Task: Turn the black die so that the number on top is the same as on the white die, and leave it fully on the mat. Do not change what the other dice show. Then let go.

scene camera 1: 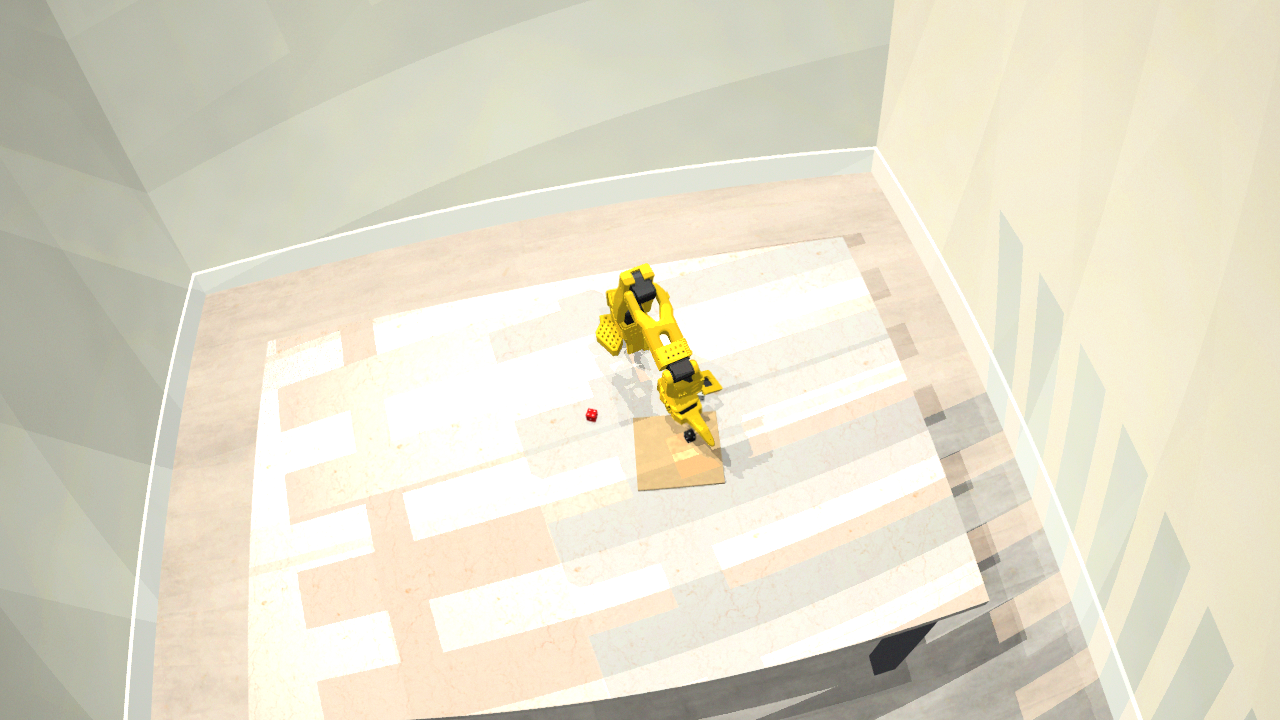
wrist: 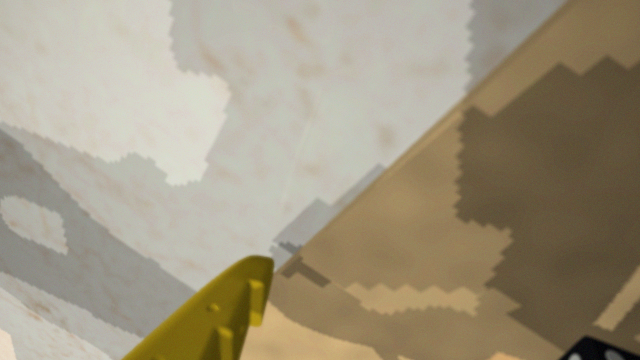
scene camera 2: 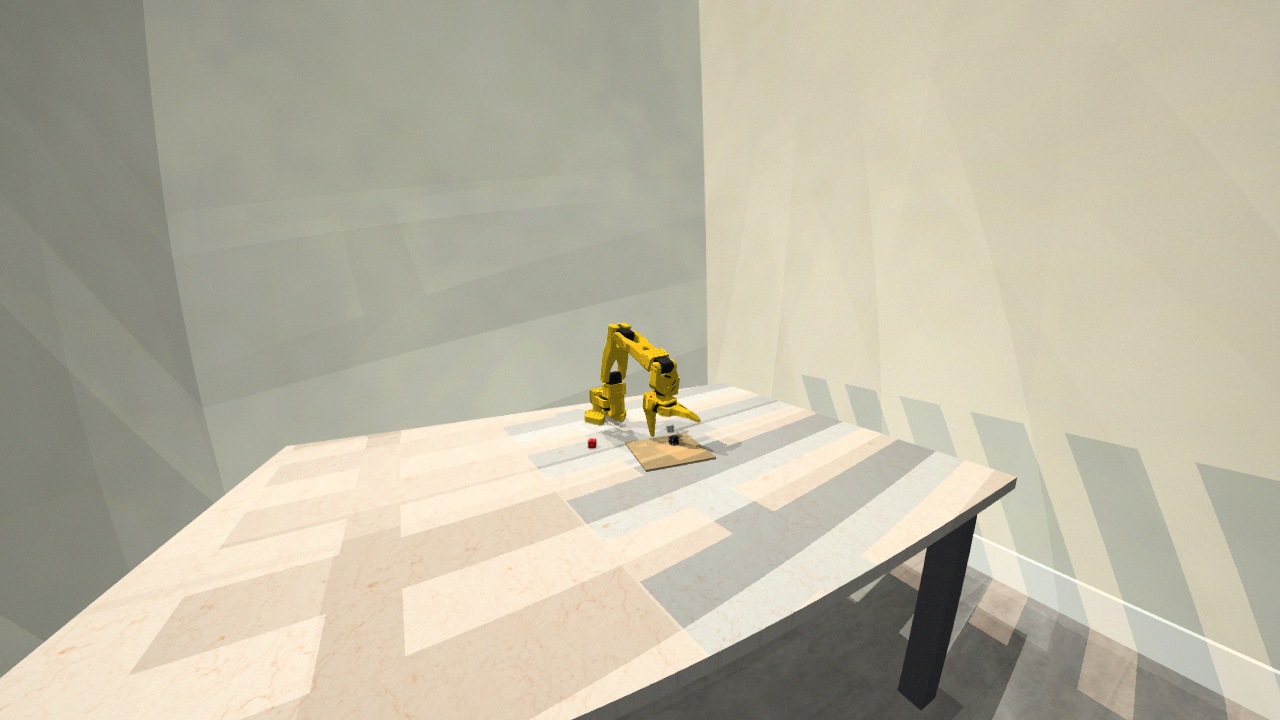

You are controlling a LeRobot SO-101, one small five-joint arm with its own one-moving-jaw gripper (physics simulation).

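Pixels of known places: end effector, tool point: (scene camera 1: 671, 412) (wrist: 269, 283) (scene camera 2: 653, 435); arm's base, origin of the base link: (scene camera 1: 628, 342) (scene camera 2: 608, 420).
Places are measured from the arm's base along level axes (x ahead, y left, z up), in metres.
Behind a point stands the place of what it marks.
The black die (scene camera 1: 689, 436) {x 0.230, y 0.062, z 0.020 m} (scene camera 2: 674, 439) {x 0.233, y 0.060, z 0.018 m} (wrist: 590, 344) {x 0.215, y 0.069, z 0.006 m} rests on the tan mat (scene camera 1: 653, 470) {x 0.271, y -0.006, z 0.004 m} (scene camera 2: 651, 459) {x 0.269, y -0.010, z 0.004 m} (wrist: 410, 210) {x 0.181, y 0.069, z 0.004 m}, near its back right part in the first scene view. In the wrist view a corner with parts of pale pips shows at the lower right edge; its top number cannot be read. My gripper (scene camera 2: 675, 428) {x 0.170, y 0.044, z 0.009 m} is wide open and empty above the black die. One notched jaw shows in the wrist view. The white die (scene camera 1: 702, 396) {x 0.152, y 0.101, z 0.013 m} (scene camera 2: 669, 428) {x 0.150, y 0.094, z 0.009 m} stands behind the mat, partly hidden by the arm in the first scene view; its number is too small to read.
A red die (scene camera 1: 591, 414) {x 0.150, y -0.088, z 0.016 m} (scene camera 2: 591, 443) {x 0.154, y -0.092, z 0.011 m} lies on the table (scene camera 1: 483, 573) {x 0.408, y -0.306, z 0.000 m} (scene camera 2: 483, 537) {x 0.379, y -0.314, z 0.000 m}, left of the mat. The yellow arm's base stands behind the mat, and its forearm reaches forward over the mat's back edge. Patches of light and shadow cross the table and mat.
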